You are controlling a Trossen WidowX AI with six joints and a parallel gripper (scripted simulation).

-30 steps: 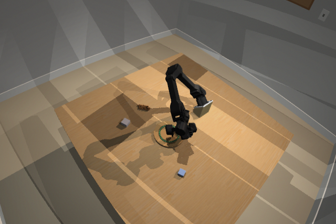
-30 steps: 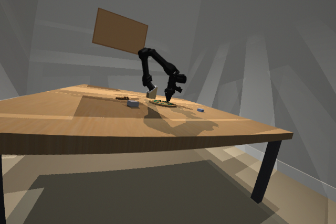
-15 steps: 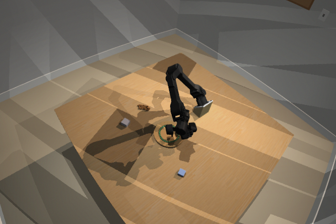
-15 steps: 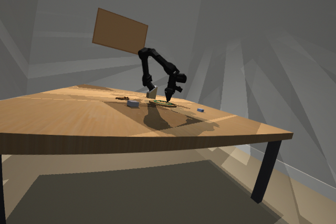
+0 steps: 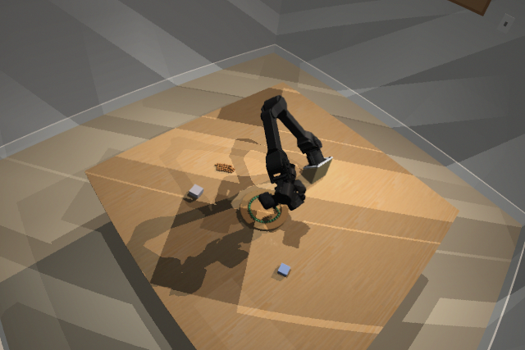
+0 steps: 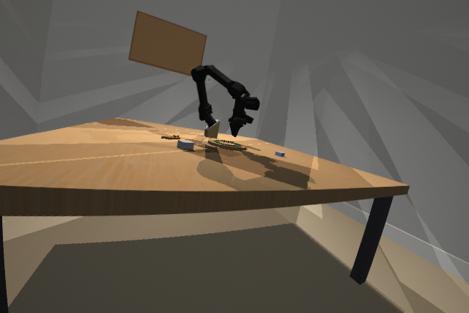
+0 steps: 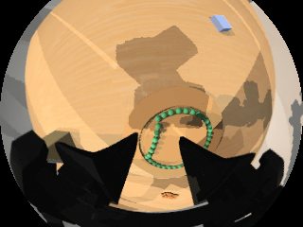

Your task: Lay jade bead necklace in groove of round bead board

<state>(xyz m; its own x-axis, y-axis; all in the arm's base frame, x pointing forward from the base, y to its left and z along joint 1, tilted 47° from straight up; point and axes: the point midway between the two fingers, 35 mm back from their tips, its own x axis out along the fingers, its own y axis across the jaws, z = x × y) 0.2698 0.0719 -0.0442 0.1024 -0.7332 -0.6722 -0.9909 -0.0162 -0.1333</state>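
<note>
My gripper tip is 40 mm to the left of the round wooden bead board, 40 mm short of it and 40 mm above it. Round my gripper tip: blue block (220 mm to the left, 130 mm ahead, 40 mm below); pale grey block (250 mm to the right, 240 mm ahead, 40 mm below).
</note>
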